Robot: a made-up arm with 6 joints.
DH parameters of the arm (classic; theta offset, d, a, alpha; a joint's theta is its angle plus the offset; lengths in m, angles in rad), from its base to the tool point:
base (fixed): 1.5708 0.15 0 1.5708
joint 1: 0 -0.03 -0.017 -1.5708
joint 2: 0 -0.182 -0.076 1.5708
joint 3: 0 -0.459 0.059 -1.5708
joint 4: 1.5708 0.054 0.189 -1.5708
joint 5: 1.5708 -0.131 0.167 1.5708
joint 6: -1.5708 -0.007 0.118 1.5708
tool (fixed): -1.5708 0.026 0 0
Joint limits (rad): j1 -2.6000..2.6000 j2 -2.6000..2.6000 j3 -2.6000..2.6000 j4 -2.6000..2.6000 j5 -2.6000..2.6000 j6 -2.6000..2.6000
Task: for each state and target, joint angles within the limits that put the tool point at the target. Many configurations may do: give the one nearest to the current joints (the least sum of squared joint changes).
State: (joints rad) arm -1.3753 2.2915 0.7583 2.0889 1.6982 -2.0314
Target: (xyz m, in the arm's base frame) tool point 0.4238 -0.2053 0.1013
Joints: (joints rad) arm -0.9489 2.6000 0.8724 2.3207 1.7263 -1.9306
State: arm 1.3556 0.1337 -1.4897 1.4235 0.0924 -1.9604
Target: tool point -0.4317 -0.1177 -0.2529
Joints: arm 1.0942 0.5858 -1.4079 1.3791 0.0387 -1.9714
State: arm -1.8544 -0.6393 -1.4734 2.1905 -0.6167 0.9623
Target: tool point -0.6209 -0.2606 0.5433
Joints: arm -1.2929 0.0879 -0.7953 1.7306 -0.3447 1.0408
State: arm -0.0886 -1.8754 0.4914 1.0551 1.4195 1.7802
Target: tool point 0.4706 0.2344 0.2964
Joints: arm 0.5210 -2.5183 0.5222 1.1523 1.7162 1.4659
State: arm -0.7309 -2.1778 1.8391 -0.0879 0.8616 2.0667
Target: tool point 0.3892 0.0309 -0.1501
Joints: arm -1.2259 -2.2739 1.4434 0.0641 0.5309 2.2463
